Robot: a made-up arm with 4 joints. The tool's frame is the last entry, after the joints. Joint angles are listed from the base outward.
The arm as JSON. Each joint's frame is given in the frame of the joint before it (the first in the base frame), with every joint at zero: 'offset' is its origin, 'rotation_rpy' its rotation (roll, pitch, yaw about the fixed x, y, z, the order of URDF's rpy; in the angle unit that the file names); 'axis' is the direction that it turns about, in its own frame. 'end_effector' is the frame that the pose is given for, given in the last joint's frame.
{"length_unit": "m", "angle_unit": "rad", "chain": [
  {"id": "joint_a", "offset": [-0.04, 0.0, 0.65], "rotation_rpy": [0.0, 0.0, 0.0], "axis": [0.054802, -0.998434, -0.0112]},
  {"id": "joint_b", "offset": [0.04, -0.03, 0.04], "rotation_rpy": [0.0, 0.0, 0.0], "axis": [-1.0, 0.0, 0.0]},
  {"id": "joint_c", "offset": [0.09, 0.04, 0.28], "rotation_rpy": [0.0, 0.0, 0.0], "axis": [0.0, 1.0, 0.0]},
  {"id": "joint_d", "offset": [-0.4, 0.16, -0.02], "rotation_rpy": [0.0, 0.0, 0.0], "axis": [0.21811, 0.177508, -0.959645]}
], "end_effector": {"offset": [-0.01, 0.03, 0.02], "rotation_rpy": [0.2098, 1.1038, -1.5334]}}
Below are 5 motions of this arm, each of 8 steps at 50 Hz.
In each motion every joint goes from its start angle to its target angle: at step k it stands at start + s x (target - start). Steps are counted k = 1, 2, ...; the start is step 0. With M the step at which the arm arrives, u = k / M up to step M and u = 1 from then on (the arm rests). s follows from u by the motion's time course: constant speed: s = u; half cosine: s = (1 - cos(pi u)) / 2; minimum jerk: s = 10 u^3 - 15 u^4 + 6 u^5.
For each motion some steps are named. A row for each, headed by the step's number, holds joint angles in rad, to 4 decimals.
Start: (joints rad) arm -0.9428 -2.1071 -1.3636 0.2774
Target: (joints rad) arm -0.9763 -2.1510 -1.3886 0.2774
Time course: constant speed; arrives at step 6
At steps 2, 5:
2: -0.9540 -2.1217 -1.3719 0.2774
5: -0.9707 -2.1437 -1.3844 0.2774

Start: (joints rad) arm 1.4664 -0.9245 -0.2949 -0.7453
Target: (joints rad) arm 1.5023 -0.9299 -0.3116 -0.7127
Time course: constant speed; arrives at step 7
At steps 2, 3, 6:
2: 1.4767 -0.9260 -0.2997 -0.7360
3: 1.4818 -0.9268 -0.3021 -0.7313
6: 1.4972 -0.9291 -0.3092 -0.7174

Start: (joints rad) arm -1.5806 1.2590 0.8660 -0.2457
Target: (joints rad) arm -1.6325 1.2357 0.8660 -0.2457
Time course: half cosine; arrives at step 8
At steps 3, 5, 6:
3: -1.5966 1.2518 0.8660 -0.2457
5: -1.6165 1.2429 0.8660 -0.2457
6: -1.6249 1.2391 0.8660 -0.2457

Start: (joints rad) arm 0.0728 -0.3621 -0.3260 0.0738
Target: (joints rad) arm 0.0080 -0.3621 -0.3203 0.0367
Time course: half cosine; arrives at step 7
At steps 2, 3, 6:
2: 0.0606 -0.3621 -0.3249 0.0668
3: 0.0476 -0.3621 -0.3238 0.0594
6: 0.0112 -0.3621 -0.3206 0.0385

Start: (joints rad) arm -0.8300 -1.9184 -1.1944 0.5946
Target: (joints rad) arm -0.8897 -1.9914 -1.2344 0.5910
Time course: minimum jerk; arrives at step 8
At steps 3, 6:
3: -0.8464 -1.9385 -1.2054 0.5936
6: -0.8835 -1.9838 -1.2303 0.5914

